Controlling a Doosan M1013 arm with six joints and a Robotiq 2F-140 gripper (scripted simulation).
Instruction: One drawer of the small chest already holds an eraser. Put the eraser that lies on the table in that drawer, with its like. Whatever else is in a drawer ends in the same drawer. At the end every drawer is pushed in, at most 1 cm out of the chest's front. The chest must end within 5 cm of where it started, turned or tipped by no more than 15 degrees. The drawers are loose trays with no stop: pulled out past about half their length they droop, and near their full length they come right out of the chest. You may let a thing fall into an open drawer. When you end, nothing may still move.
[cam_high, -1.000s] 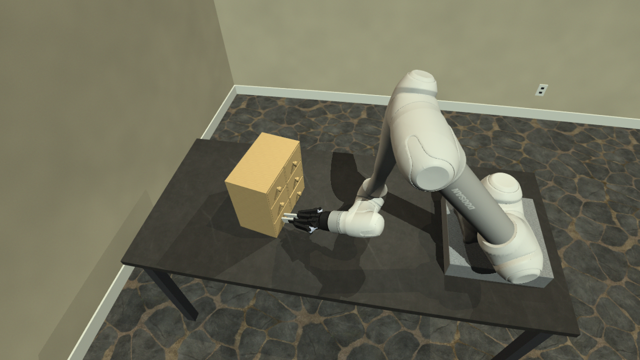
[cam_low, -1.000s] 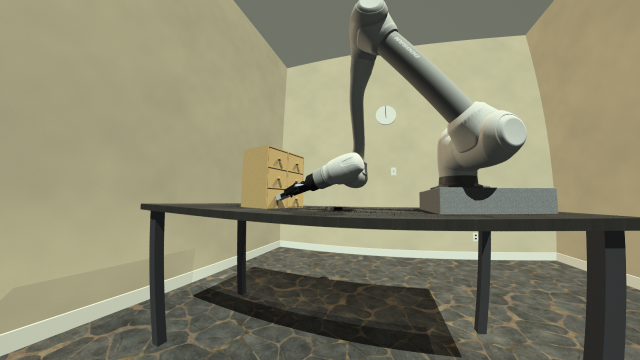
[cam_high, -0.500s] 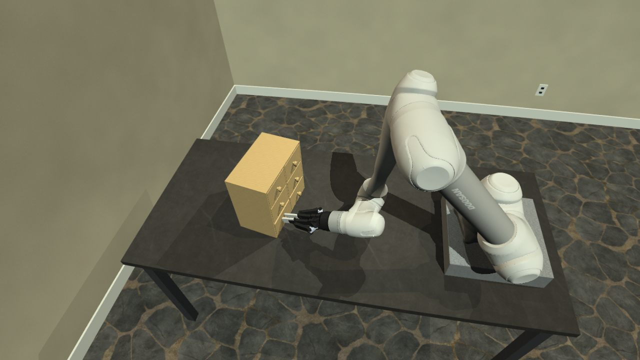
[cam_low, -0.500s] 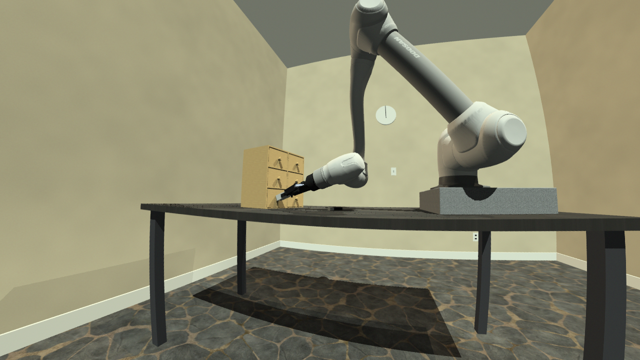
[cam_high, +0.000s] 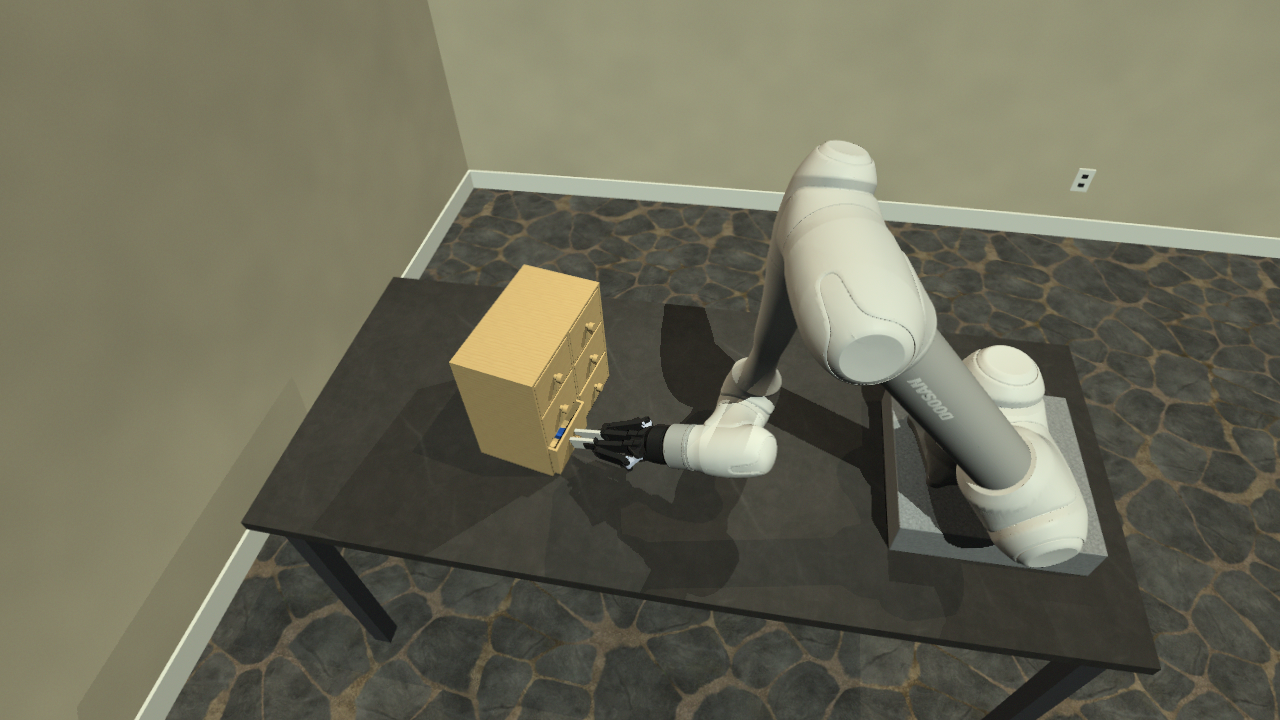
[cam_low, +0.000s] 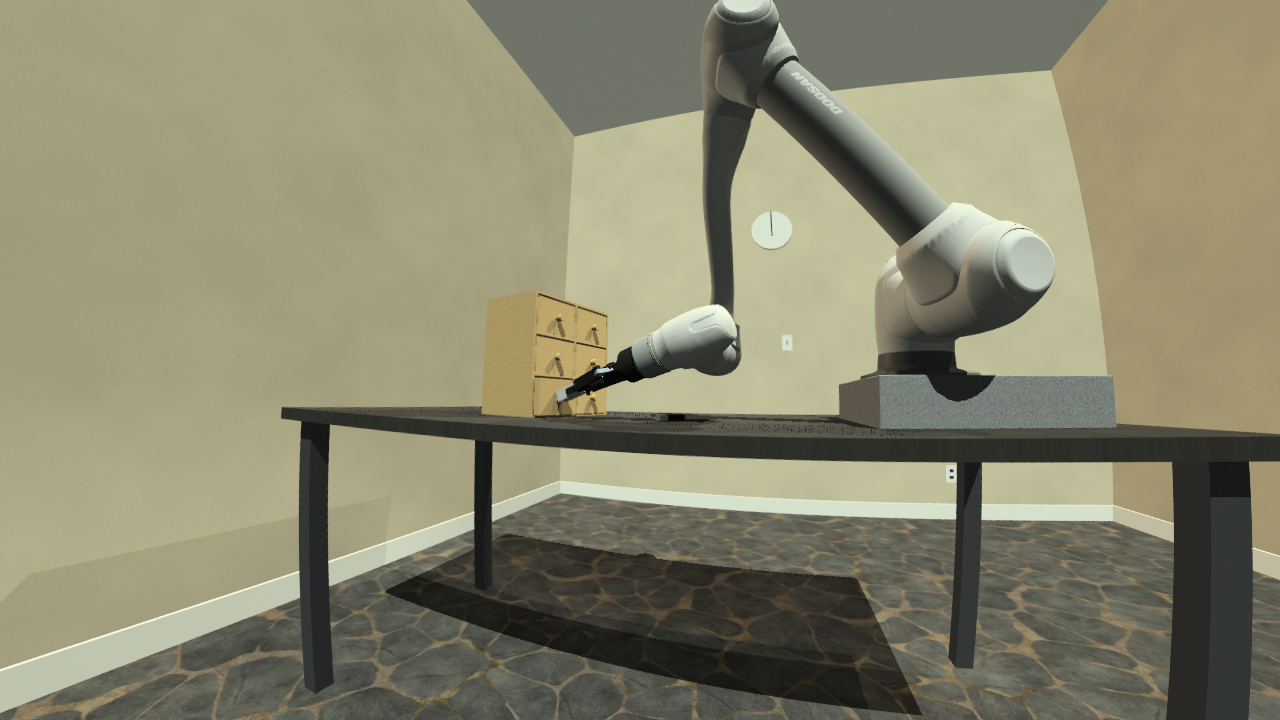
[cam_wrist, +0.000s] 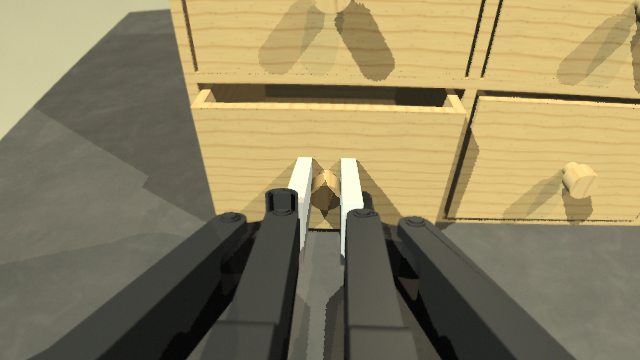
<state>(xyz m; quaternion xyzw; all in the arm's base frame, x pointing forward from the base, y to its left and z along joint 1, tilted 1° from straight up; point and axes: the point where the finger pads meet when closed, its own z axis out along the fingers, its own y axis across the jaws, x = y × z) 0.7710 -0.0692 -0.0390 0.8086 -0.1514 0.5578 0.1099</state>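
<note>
Right now the blue eraser is 8 cm ahead of my hand, 5 cm to the right of it and 4 cm below it.
</note>
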